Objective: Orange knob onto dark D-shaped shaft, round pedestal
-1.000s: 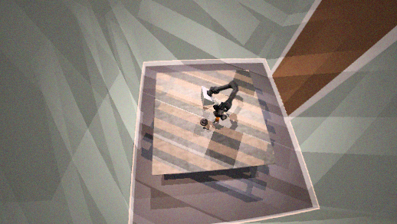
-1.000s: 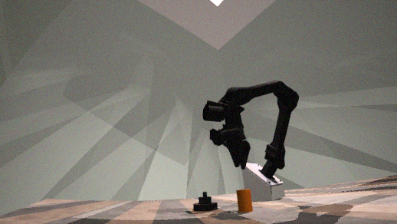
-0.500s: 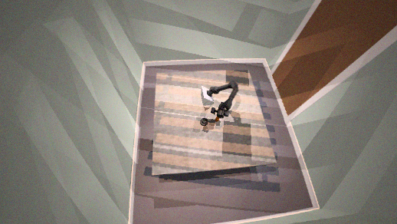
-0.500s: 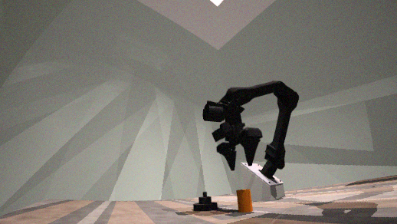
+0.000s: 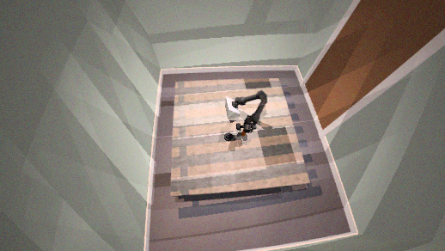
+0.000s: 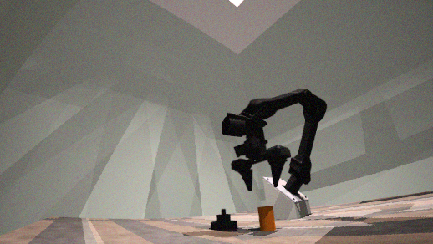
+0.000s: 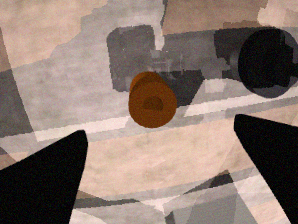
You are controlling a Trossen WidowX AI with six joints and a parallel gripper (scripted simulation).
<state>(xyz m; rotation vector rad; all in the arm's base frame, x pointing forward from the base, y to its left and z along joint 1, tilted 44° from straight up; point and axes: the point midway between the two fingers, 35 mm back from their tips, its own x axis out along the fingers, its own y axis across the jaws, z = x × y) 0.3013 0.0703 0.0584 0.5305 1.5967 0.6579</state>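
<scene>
My gripper tip is now 80 mm above the orange knob. Also, from my gripper tip: dark round pedestal: 30 mm ahead, 150 mm to the right, 80 mm below.
</scene>
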